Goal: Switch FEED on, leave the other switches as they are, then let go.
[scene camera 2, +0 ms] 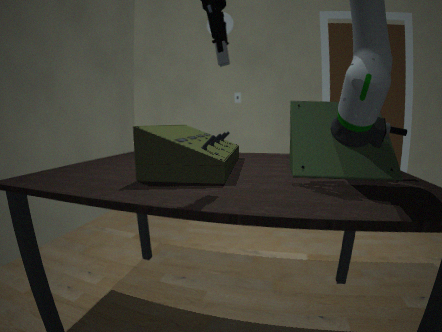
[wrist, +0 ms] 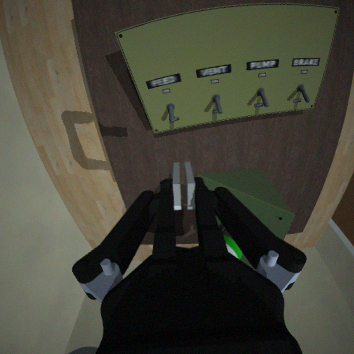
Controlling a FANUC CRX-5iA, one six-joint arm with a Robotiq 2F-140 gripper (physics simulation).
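Labels:
I am looking at an olive switch panel, and on it (wrist: 184, 61) and (scene camera 2: 178, 135) are the same spot.

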